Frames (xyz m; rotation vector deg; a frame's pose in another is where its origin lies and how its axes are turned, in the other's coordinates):
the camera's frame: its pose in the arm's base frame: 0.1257 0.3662 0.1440 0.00 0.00 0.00
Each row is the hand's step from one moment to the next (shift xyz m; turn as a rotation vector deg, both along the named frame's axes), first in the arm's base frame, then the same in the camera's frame.
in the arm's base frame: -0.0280 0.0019 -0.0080 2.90 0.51 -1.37
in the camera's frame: -0.0280 0.0019 -0.0080 2.90 0.51 -1.37
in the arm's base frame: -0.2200 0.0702 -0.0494 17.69 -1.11 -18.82
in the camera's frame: -0.2200 0.0702 -0.0494 17.69 -1.11 -18.82
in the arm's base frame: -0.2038 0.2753 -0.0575 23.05 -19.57 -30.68
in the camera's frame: -0.2038 0.2753 -0.0575 23.05 -19.57 -30.68
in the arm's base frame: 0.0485 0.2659 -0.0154 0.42 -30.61 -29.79
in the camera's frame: 0.0485 0.2659 -0.0154 0.42 -30.61 -29.79
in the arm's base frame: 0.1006 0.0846 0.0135 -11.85 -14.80 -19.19
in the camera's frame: 0.1006 0.0846 0.0135 -11.85 -14.80 -19.19
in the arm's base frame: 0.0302 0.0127 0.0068 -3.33 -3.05 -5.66
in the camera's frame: 0.0302 0.0127 0.0068 -3.33 -3.05 -5.66
